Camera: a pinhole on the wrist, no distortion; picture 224 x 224 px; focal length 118.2 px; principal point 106.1 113.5 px. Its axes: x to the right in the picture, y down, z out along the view. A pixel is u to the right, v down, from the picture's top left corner.
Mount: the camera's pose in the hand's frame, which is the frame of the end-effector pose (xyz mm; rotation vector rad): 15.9 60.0 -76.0 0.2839 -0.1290 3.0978
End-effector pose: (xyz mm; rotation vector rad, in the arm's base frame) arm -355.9 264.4 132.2 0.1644 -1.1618 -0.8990
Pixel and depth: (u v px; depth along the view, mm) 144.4 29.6 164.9
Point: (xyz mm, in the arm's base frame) -358.4 407.0 264.2
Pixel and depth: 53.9 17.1 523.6
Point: -451.8 446.2 807.8
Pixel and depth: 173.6 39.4 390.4
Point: -533.6 647.7 349.5
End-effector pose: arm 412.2 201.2 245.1 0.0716 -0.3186 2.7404
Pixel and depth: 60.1 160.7 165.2
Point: 321.9 243.1 326.4
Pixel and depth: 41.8 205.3 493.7
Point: 224.0 588.2 675.4
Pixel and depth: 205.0 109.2 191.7
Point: 492.0 80.9 361.7
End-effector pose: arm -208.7 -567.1 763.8 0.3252 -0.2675 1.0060
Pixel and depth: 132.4 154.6 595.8
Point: -85.3 -873.4 1205.0
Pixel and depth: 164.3 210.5 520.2
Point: 26.7 -1061.8 1059.2
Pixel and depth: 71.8 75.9 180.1
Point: -249.8 -475.0 903.2
